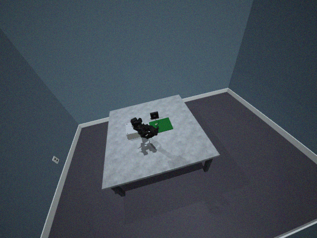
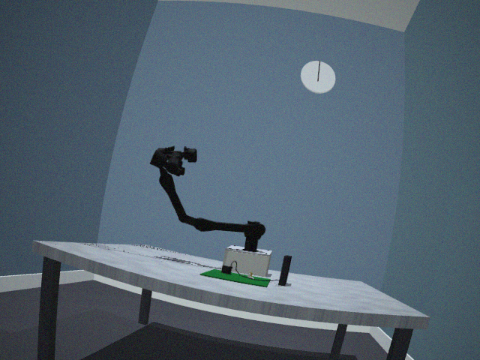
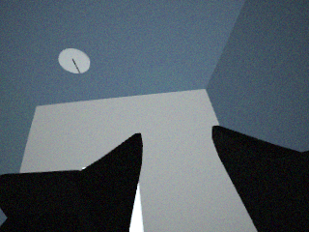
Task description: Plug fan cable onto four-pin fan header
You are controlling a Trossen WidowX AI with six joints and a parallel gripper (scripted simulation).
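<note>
Now: the black fan plug 170 mm ahead of my gripper tip, 390 mm to the left of it and 510 mm below it. Round my gripper tip: board 220 mm ahead, 460 mm to the left, 540 mm below; square black fan 150 mm ahead, 610 mm to the left, 470 mm below.
</note>
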